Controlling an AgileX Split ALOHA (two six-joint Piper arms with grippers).
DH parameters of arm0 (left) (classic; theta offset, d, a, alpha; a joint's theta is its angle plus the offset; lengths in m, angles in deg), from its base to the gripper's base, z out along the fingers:
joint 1: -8.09 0.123 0 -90
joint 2: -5.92 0 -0.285 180
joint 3: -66.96 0 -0.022 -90
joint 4: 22.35 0.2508 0 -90
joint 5: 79.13 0 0.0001 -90
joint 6: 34.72 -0.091 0 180
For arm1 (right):
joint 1: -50.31 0.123 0 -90
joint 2: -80.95 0 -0.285 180
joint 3: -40.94 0 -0.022 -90
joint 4: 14.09 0.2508 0 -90
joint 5: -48.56 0 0.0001 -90
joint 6: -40.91 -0.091 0 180
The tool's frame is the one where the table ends.
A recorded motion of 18 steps. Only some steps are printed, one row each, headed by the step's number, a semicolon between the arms.
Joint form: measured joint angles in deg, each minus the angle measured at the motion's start. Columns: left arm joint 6, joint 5, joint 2, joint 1, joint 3, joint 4; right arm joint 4, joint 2, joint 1, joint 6, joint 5, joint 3.
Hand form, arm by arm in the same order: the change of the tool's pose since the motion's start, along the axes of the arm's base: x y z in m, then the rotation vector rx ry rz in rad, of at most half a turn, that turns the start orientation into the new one. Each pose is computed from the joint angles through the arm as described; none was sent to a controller.
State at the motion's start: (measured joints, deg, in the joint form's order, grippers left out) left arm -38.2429 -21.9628 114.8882 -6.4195 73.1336 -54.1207; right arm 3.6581 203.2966 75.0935 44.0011 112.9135 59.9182
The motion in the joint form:
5: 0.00 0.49 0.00 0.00 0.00 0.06; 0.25 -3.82 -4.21 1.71 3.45 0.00
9: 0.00 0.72 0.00 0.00 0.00 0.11; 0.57 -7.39 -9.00 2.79 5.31 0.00
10: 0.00 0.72 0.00 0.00 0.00 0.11; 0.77 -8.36 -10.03 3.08 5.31 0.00
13: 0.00 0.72 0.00 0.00 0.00 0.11; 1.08 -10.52 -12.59 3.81 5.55 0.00
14: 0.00 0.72 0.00 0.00 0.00 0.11; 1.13 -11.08 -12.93 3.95 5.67 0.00
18: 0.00 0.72 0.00 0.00 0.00 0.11; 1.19 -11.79 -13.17 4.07 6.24 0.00
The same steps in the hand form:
5: -0.0007 0.0000 -0.0002 0.0018 0.0070 -0.0046; 0.0000 -0.0319 0.0267 0.0080 -0.0159 -0.0284
9: -0.0011 0.0001 -0.0004 0.0031 0.0102 -0.0069; 0.0003 -0.0663 0.0512 0.0218 -0.0503 -0.0852
10: -0.0011 0.0001 -0.0004 0.0031 0.0102 -0.0069; -0.0003 -0.0735 0.0580 0.0291 -0.0673 -0.0989
13: -0.0011 0.0001 -0.0004 0.0031 0.0102 -0.0069; -0.0022 -0.0913 0.0727 0.0404 -0.1033 -0.1308
14: -0.0011 0.0001 -0.0004 0.0031 0.0102 -0.0069; -0.0037 -0.0938 0.0764 0.0427 -0.1116 -0.1338
18: -0.0011 0.0001 -0.0004 0.0031 0.0102 -0.0069; -0.0065 -0.0959 0.0809 0.0442 -0.1149 -0.1329

